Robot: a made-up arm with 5 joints. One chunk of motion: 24 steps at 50 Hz.
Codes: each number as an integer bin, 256 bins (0 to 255) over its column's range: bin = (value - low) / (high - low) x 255, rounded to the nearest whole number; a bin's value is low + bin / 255 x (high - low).
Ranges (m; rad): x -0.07..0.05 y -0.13..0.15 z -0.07..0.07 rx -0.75..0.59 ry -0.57..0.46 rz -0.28..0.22
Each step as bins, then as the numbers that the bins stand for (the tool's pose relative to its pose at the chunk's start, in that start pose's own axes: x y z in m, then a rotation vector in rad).
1 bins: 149 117 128 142 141 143
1 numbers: 0.0001 -0.0015 0.0003 -0.0038 -0.0005 0.0004
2 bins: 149 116 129 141 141 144
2 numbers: 0.0001 -0.0026 0.0008 -0.0091 -0.0005 0.0024
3 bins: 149 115 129 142 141 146
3 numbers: 0.0001 -0.0037 0.0008 -0.0038 -0.0005 0.0063
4 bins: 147 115 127 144 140 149
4 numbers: -0.0008 -0.0037 -0.0003 0.0067 -0.0045 0.0122
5 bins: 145 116 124 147 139 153
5 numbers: -0.0018 -0.0026 -0.0019 0.0225 -0.0085 0.0200
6 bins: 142 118 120 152 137 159
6 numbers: -0.0032 -0.0004 -0.0041 0.0487 -0.0166 0.0318
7 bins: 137 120 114 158 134 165
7 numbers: -0.0055 0.0018 -0.0074 0.0803 -0.0287 0.0435
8 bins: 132 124 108 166 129 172
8 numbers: -0.0079 0.0062 -0.0107 0.1223 -0.0489 0.0573
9 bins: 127 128 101 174 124 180
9 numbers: -0.0102 0.0105 -0.0145 0.1644 -0.0691 0.0729
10 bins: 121 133 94 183 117 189
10 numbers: -0.0131 0.0160 -0.0184 0.2116 -0.0974 0.0906
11 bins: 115 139 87 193 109 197
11 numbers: -0.0159 0.0226 -0.0222 0.2642 -0.1297 0.1063
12 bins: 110 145 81 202 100 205
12 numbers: -0.0182 0.0292 -0.0255 0.3115 -0.1661 0.1220
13 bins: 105 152 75 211 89 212
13 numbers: -0.0206 0.0369 -0.0288 0.3588 -0.2105 0.1357
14 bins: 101 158 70 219 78 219
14 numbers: -0.0225 0.0435 -0.0316 0.4008 -0.2549 0.1494
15 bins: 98 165 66 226 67 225
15 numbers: -0.0239 0.0512 -0.0338 0.4376 -0.2994 0.1612
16 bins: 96 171 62 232 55 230
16 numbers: -0.0248 0.0578 -0.0360 0.4691 -0.3478 0.1710
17 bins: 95 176 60 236 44 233
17 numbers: -0.0253 0.0633 -0.0371 0.4902 -0.3923 0.1769
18 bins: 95 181 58 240 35 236
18 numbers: -0.0253 0.0687 -0.0382 0.5112 -0.4286 0.1827
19 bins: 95 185 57 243 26 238
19 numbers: -0.0253 0.0731 -0.0387 0.5269 -0.4650 0.1867
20 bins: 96 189 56 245 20 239
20 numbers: -0.0248 0.0775 -0.0393 0.5375 -0.4892 0.1886
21 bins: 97 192 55 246 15 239
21 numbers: -0.0244 0.0808 -0.0398 0.5427 -0.5094 0.1886
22 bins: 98 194 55 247 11 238
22 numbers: -0.0239 0.0830 -0.0398 0.5480 -0.5256 0.1867
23 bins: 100 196 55 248 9 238
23 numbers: -0.0229 0.0852 -0.0398 0.5532 -0.5336 0.1867
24 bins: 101 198 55 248 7 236
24 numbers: -0.0225 0.0874 -0.0398 0.5532 -0.5417 0.1827
